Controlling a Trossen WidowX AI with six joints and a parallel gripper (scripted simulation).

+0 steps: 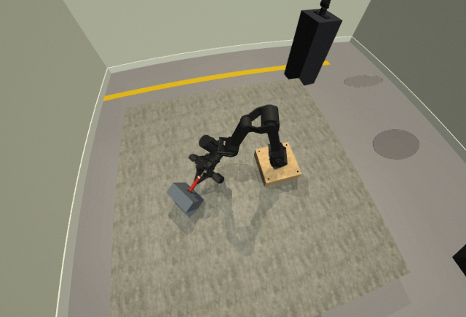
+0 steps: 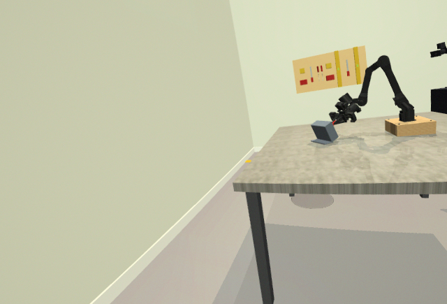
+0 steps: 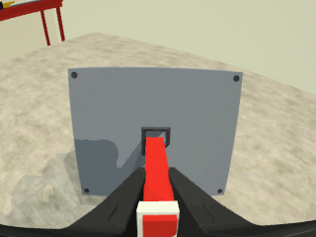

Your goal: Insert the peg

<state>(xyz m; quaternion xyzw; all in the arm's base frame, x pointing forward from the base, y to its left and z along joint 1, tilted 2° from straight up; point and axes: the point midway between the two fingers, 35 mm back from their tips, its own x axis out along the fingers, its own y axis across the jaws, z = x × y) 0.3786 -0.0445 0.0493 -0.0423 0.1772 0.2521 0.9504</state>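
Right now my gripper tip is 6 cm short of the grey sloped panel, 3 cm to the right of it and 3 cm above it. Round my gripper tip: red peg 1 cm to the right, 1 cm behind, 1 cm above.
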